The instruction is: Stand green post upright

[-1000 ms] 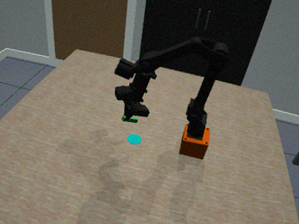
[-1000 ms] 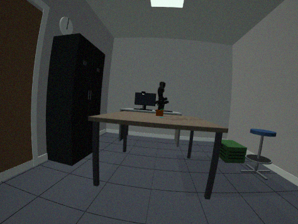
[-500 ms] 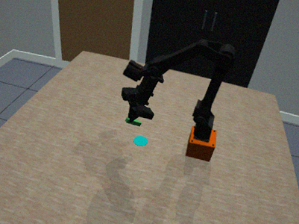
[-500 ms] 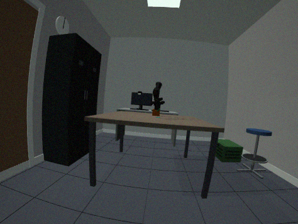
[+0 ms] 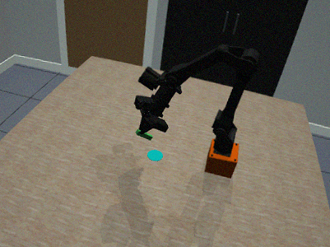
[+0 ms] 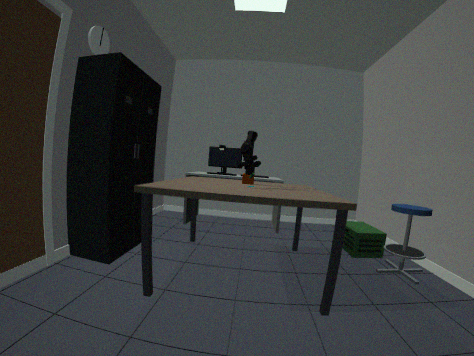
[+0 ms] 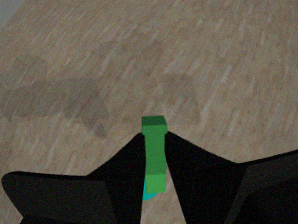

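Right now my gripper tip is 10 cm above the cyan circle, 6 cm past it and 1 cm to the left of it. From my gripper tip the other things lie so: green post 1 cm to the right, 1 cm below, 1 cm behind.
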